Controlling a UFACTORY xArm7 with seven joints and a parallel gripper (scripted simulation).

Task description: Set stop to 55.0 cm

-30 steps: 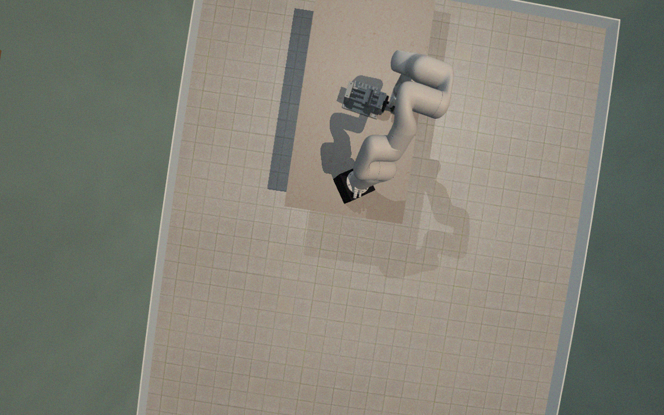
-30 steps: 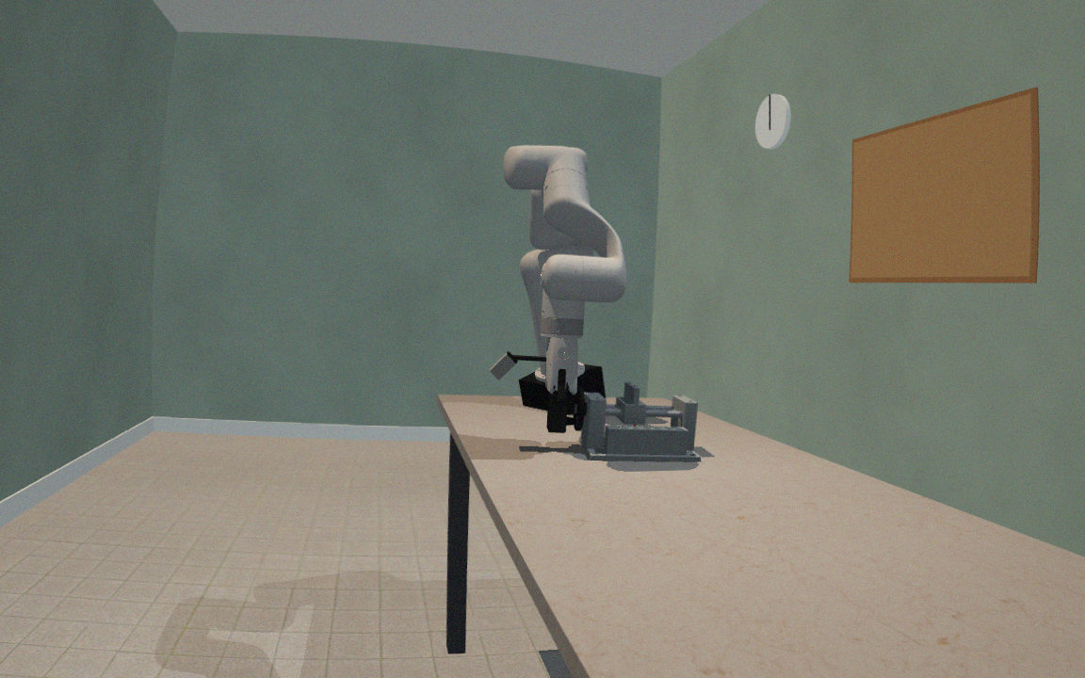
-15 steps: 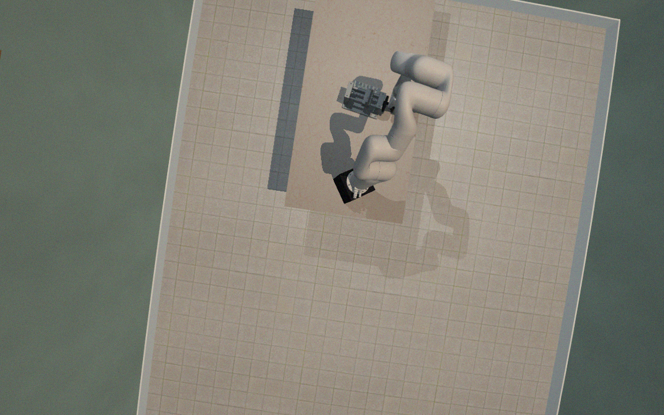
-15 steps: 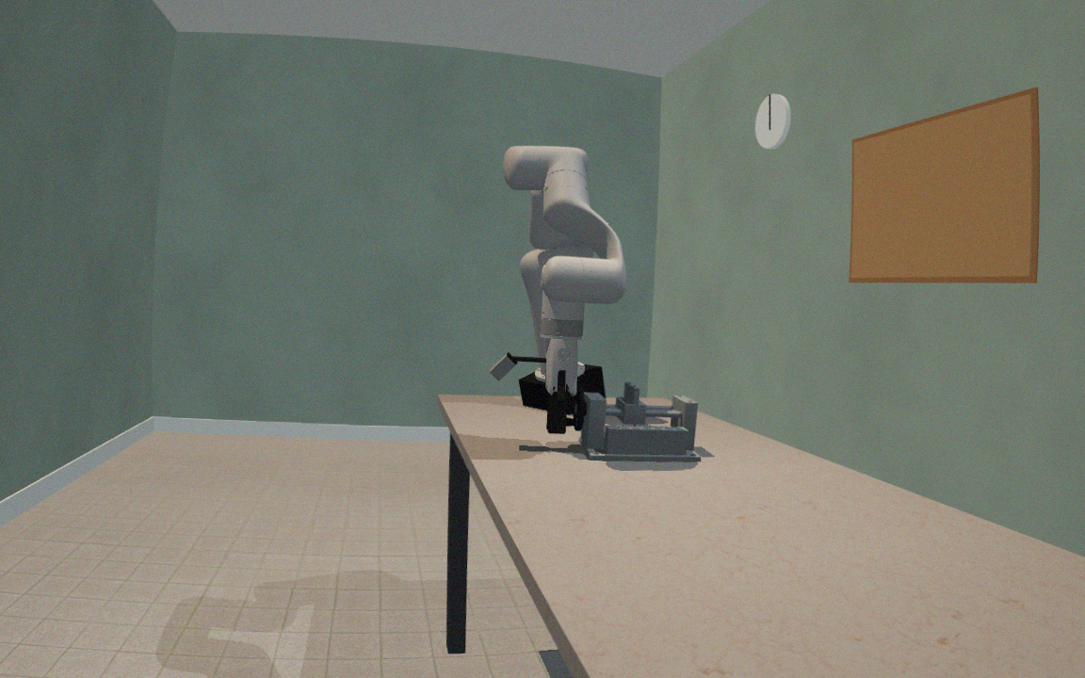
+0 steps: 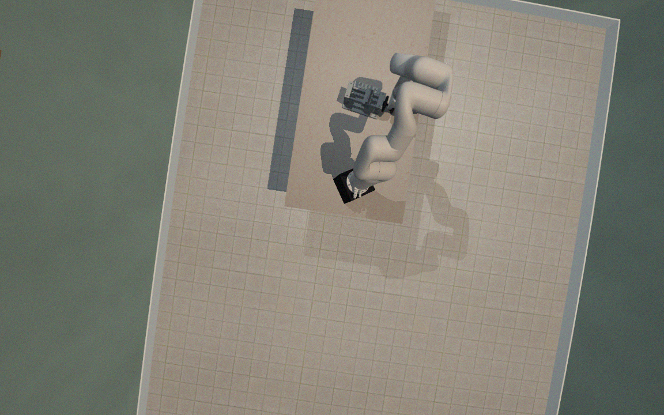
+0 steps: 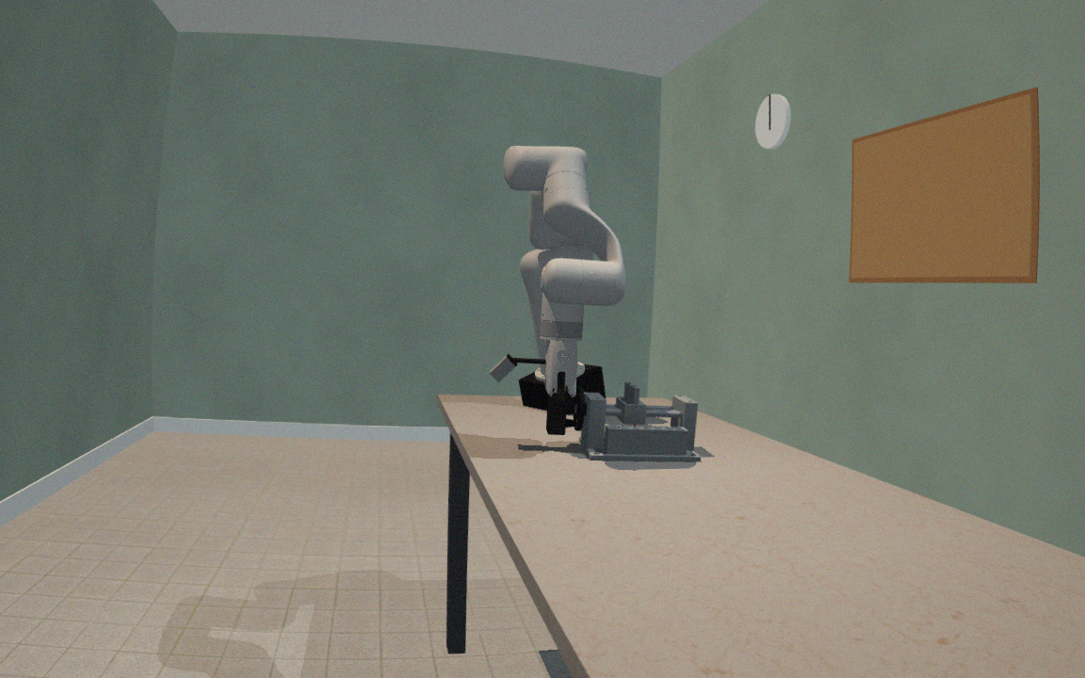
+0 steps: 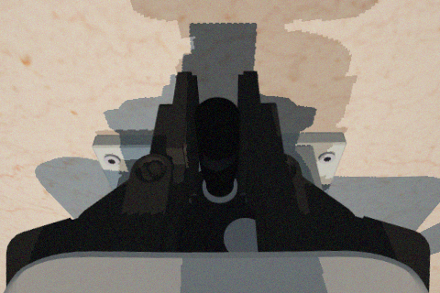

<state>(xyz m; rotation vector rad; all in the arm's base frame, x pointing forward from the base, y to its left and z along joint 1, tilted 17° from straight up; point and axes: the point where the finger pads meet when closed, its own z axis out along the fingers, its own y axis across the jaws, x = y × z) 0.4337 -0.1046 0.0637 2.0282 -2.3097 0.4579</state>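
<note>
My hand is 140 mm to the right of the stop block, 40 mm below it and 20 mm short of it. Also, from my hand: crank handle: 10 mm to the left; then black handwheel: 20 mm to the left.
</note>
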